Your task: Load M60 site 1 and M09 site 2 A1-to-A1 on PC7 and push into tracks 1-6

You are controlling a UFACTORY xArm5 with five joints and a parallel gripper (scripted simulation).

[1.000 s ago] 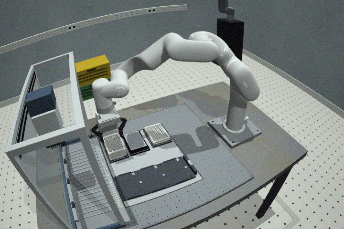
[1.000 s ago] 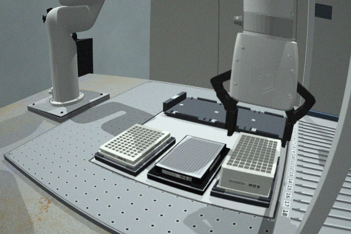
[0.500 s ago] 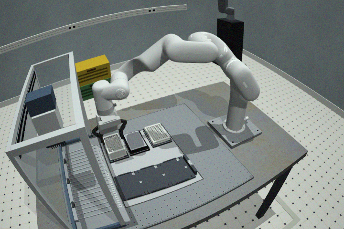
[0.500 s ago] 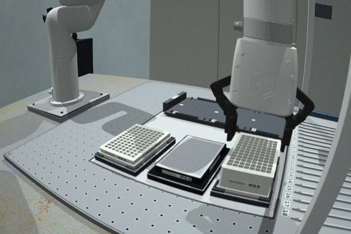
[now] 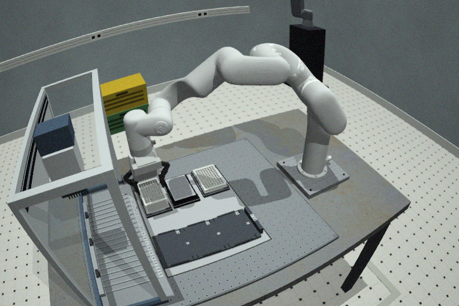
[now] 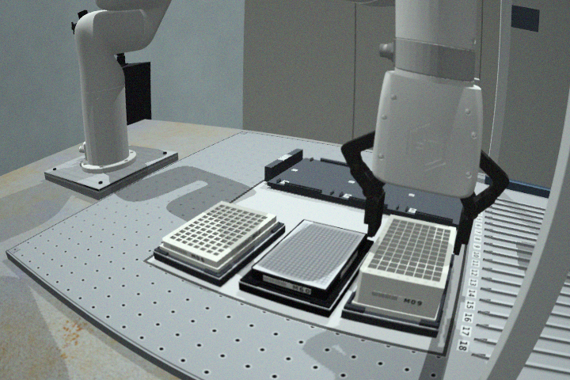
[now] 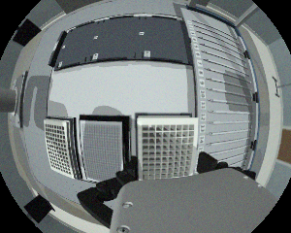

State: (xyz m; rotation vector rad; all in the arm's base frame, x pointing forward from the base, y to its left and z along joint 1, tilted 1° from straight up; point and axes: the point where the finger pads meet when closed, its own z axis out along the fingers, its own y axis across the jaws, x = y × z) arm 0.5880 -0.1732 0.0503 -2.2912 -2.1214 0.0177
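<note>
Now: the plate nest S3 60 mm below my hand. Round my hand: 96-well plate M06 (220 mm behind, 50 mm below, 10 mm to the left); plate carrier PC7 (240 mm to the left, 80 mm behind, 50 mm below); plate nest S2 (110 mm behind, 60 mm below).
</note>
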